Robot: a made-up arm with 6 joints.
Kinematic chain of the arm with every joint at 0, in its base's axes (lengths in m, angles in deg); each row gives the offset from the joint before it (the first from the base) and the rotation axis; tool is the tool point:
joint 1: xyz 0 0 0.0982 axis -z
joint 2: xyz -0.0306 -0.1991 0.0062 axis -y
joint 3: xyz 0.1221 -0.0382 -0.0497 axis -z
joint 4: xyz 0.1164 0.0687 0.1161 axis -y
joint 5: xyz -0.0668 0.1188 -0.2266 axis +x
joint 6: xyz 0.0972 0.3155 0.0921 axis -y
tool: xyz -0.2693 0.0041 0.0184
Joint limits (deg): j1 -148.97..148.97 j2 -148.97..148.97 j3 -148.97..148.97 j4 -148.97..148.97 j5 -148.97..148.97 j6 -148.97..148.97
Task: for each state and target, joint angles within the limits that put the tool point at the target. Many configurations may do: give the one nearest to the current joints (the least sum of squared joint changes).
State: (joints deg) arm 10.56 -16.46 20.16 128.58 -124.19 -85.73
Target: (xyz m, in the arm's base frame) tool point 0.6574 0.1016 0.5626
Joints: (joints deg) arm 13.42 -16.39 -3.35 147.60 -103.05 -92.60
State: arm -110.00 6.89 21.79 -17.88 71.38 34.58
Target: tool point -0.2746 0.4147 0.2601
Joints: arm -122.40 11.27 59.05 -19.40 54.29 65.68
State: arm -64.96 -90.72 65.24 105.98 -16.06 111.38
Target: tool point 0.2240 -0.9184 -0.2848
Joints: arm -39.59 -127.31 86.04 72.07 -29.93 94.56
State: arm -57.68 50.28 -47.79 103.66 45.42 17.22
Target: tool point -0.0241 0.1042 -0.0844
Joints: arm -49.21 61.62 -55.35 100.13 42.95 11.96
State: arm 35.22 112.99 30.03 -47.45 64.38 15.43
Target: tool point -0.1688 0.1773 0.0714
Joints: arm 33.52 118.17 7.82 -13.36 66.56 15.99
